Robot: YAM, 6 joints.
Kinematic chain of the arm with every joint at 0, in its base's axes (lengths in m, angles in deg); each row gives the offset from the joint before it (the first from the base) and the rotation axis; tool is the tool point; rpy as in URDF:
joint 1: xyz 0 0 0.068 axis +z
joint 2: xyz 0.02 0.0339 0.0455 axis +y
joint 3: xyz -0.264 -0.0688 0 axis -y
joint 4: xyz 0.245 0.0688 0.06 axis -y
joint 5: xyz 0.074 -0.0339 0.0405 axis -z
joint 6: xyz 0.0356 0 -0.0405 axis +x
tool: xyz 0 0 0 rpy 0 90 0
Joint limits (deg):
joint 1: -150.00..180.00
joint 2: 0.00..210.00
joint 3: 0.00..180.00
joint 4: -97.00..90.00
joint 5: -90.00..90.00
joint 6: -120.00..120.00
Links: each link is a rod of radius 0.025 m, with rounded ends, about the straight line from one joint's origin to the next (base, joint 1, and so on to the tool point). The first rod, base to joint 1, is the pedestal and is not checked.
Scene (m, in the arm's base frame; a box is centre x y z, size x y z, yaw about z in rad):
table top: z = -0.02
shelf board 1: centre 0 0.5 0.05 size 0.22 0.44 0.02 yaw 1.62
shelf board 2: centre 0 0.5 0.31 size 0.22 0.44 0.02 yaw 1.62
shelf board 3: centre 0 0.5 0.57 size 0.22 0.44 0.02 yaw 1.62
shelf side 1: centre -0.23 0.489 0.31 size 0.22 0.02 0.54 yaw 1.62
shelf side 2: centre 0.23 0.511 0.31 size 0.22 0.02 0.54 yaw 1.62
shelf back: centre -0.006 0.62 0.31 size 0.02 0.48 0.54 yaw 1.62
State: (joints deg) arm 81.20 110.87 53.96 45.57 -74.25 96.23
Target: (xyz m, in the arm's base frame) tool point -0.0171 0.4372 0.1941
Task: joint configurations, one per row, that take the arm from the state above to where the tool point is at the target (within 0.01 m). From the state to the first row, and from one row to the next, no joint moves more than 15 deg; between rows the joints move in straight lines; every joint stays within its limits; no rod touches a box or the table.
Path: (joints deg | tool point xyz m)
1: 84.51 114.66 61.53 45.84 -72.73 96.23 | 0.0053 0.4104 0.1827
2: 87.82 118.44 69.11 46.11 -71.20 96.23 | -0.0171 0.4372 0.1941

